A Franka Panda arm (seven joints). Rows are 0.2 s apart.
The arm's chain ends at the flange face. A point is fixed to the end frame.
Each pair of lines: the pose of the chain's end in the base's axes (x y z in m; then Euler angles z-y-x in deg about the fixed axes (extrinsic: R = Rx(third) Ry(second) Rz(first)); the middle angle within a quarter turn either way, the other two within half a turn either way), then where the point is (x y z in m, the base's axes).
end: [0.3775 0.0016 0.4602 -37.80 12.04 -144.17]
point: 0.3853 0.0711 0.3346
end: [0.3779 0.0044 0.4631 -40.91 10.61 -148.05]
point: 0.3831 0.0642 0.3325
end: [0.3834 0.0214 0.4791 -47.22 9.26 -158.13]
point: 0.3873 0.0553 0.3395
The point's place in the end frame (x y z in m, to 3 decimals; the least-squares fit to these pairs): -0.028 0.000 0.141
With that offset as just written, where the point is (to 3 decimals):
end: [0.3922 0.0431 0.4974 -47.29 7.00 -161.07]
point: 0.391 0.070 0.356
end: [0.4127 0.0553 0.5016 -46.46 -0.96 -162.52]
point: 0.391 0.078 0.361
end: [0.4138 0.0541 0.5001 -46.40 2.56 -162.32]
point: 0.401 0.078 0.359
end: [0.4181 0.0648 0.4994 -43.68 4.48 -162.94]
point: 0.409 0.088 0.358
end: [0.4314 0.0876 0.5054 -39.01 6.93 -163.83]
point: 0.427 0.110 0.364
